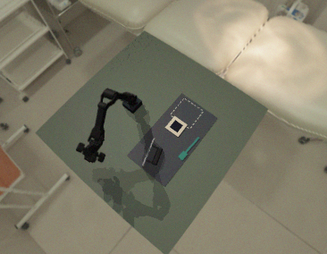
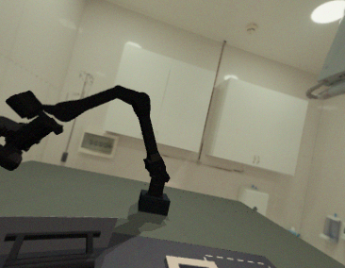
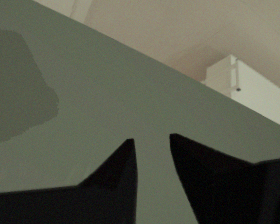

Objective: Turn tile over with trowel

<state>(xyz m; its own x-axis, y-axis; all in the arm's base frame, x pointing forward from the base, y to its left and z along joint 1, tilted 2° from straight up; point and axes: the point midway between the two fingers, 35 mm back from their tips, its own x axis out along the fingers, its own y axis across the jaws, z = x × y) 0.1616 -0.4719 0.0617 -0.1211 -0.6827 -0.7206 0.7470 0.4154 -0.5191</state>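
Now: gripper tip 24 cm short of the dark grey mat, 57 cm to the right of it and 10 cm above it. Round my gripper tip: teal trowel 38 cm ahead, 58 cm to the left, 8 cm below; then tan tile 19 cm ahead, 63 cm to the left, 8 cm below.
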